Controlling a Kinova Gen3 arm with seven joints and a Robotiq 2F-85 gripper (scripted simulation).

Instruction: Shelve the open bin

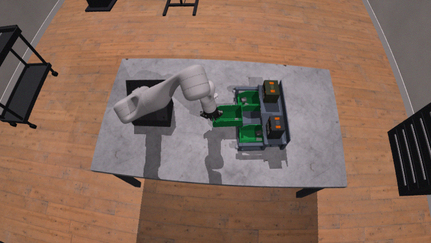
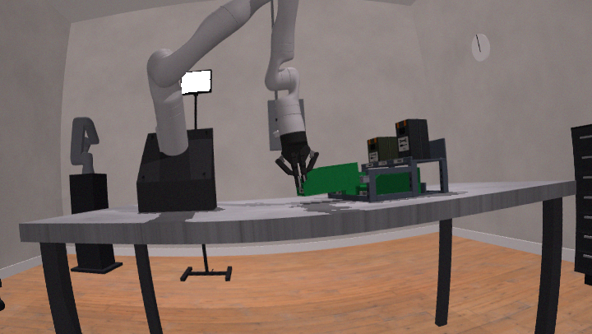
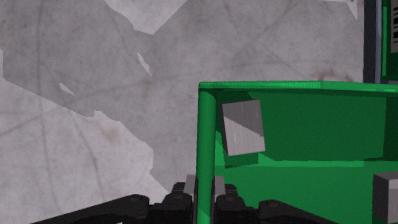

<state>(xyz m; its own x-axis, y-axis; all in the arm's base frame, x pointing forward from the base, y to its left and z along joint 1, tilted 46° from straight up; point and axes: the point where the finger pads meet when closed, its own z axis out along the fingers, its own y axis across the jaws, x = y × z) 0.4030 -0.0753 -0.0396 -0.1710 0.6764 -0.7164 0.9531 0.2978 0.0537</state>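
Right now my hand is 20 mm short of the grey part, 40 mm to the right of it and 30 mm above it. The rest, counted from my hand: grey shelf (250 mm ahead, 60 mm to the left).
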